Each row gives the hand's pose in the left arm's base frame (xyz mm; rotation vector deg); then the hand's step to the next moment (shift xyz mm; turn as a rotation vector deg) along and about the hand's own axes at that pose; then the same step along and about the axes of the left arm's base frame.
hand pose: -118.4 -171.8 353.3 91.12 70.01 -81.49
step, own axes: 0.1 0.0 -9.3 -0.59 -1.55 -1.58
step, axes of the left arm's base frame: 3.3 8.6 1.6 -0.88 1.85 1.02
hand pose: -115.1 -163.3 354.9 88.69 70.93 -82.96
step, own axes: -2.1 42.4 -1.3 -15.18 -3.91 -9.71
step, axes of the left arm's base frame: 40.4 -12.9 -3.1 0.66 7.38 16.88
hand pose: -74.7 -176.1 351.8 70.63 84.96 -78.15
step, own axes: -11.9 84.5 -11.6 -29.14 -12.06 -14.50
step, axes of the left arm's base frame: 85.5 6.5 -8.4 -3.44 10.25 32.98
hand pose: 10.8 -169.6 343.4 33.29 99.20 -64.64
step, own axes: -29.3 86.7 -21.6 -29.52 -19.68 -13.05
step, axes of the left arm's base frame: 70.2 62.0 -8.3 -8.54 5.51 36.41
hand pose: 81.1 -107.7 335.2 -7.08 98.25 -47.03
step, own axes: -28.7 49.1 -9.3 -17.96 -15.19 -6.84
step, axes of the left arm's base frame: 17.2 54.8 -4.2 -5.28 0.45 23.92
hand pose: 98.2 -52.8 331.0 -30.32 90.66 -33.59
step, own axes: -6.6 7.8 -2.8 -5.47 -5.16 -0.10
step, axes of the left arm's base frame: -2.2 10.4 0.1 0.36 -0.39 7.50
